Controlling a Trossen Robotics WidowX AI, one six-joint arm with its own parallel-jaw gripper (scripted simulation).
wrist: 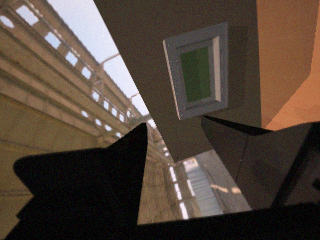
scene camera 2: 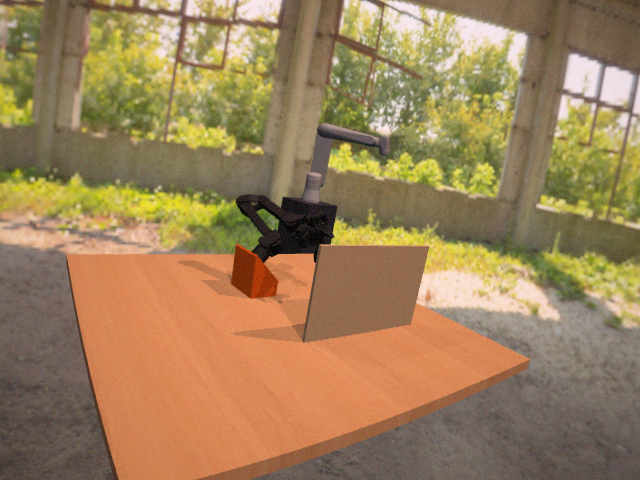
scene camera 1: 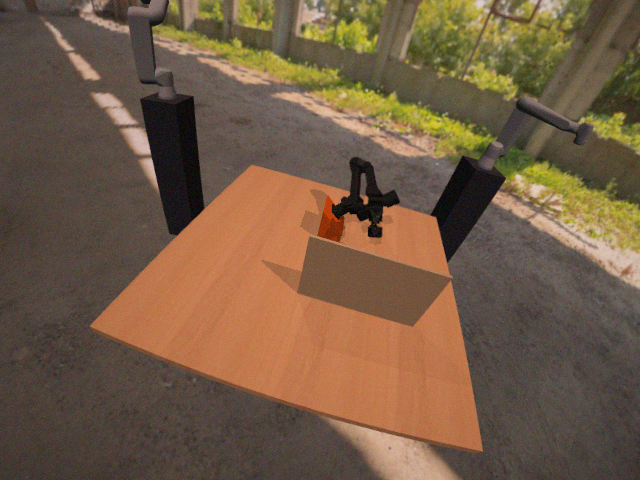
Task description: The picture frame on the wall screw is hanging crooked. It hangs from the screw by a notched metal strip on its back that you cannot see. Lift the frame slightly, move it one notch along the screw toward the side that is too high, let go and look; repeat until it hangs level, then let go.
Note:
In view: my gripper (scene camera 2: 334, 244), a picture frame (wrist: 198, 62) and a wall panel (scene camera 2: 356, 288).
My gripper is seen too in the wrist view (wrist: 173, 123) and in scene camera 1 (scene camera 1: 374, 229). The wall panel is seen too in the wrist view (wrist: 139, 39). Scene camera 2 does not show the picture frame, which is hidden by the wall panel. Scene camera 1 misses the picture frame, which is hidden by the wall panel.

